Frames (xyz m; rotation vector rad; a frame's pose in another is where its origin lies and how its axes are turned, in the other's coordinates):
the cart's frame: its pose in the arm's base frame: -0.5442 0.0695 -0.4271 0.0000 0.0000 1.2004
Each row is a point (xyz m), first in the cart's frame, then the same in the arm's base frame.
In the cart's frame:
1: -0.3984 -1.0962 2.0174
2: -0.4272 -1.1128 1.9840
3: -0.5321 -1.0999 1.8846
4: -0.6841 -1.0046 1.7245
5: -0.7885 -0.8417 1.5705
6: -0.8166 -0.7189 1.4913
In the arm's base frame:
1: 0.3334 -0.6987 1.5903
2: 0.3385 -0.7315 1.5569
3: 0.2885 -0.8247 1.4575
4: 0.1446 -0.9319 1.2974
5: -0.0450 -0.9702 1.1434
6: -0.1696 -0.9520 1.0642

